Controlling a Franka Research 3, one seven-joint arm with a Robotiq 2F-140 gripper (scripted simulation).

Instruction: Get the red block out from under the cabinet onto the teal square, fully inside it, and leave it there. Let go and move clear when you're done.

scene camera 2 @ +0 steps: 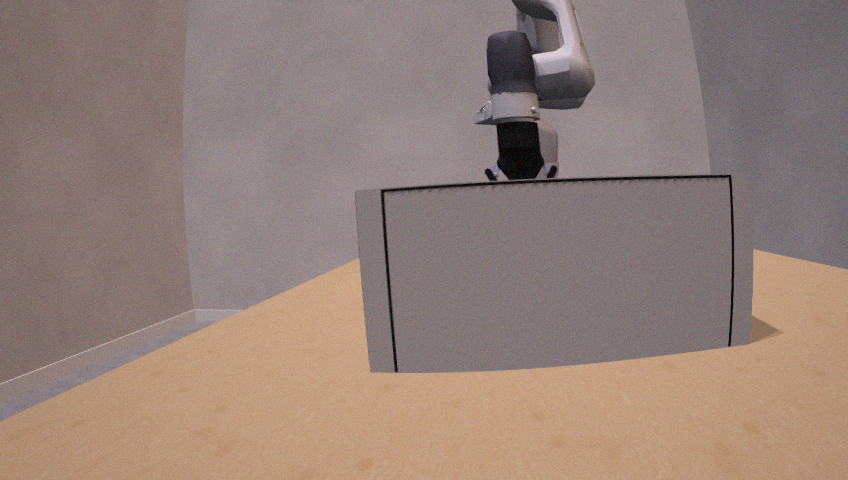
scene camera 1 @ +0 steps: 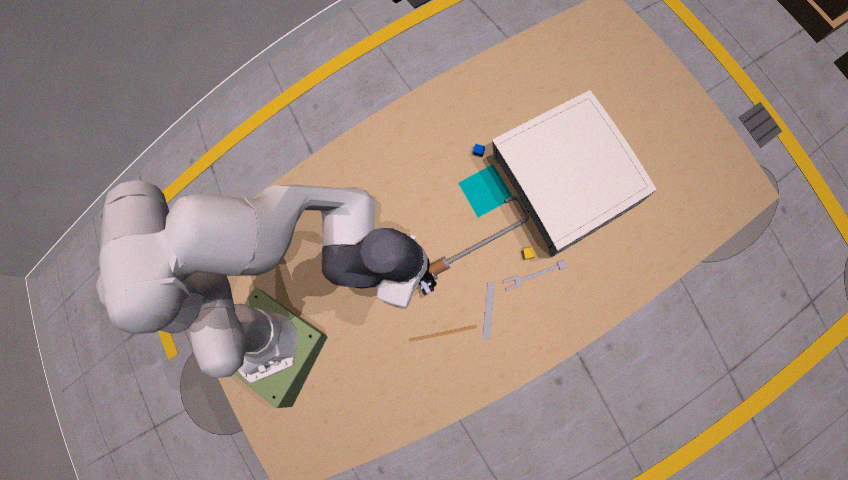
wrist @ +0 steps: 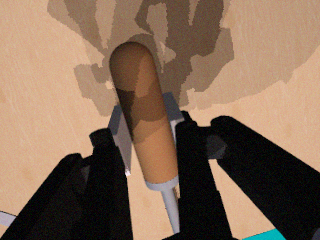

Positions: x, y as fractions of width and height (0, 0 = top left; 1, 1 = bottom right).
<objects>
hook tool: scene camera 1 0.52, 0.55; wrist 0.41, 0.28
</objects>
